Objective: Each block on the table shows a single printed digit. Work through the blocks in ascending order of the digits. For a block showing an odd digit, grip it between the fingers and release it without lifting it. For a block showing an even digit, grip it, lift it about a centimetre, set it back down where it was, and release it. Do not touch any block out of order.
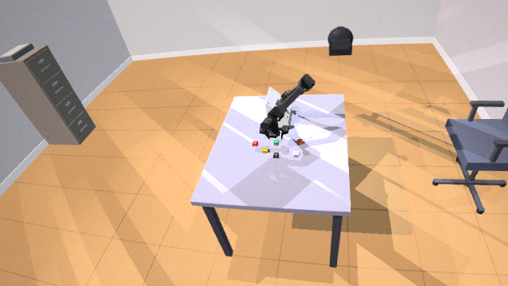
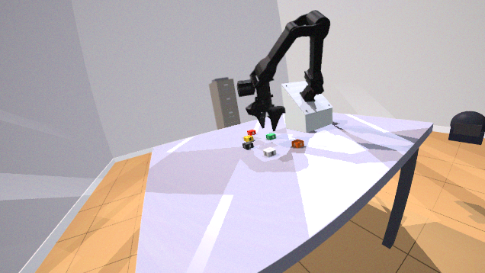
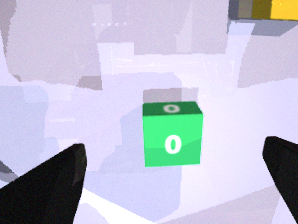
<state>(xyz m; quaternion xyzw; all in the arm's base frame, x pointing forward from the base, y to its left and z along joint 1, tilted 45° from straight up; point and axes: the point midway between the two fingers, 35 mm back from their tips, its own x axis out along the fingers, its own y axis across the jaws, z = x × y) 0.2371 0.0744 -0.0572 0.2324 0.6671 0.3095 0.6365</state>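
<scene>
My gripper tip is now 10 mm past the green block and 30 mm above it. Also, from my gripper tip: red block: 20 mm ahead, 140 mm to the right, 30 mm below; then black block: 110 mm ahead, 30 mm to the left, 30 mm below; then yellow block: 70 mm ahead, 60 mm to the right, 30 mm below.
</scene>
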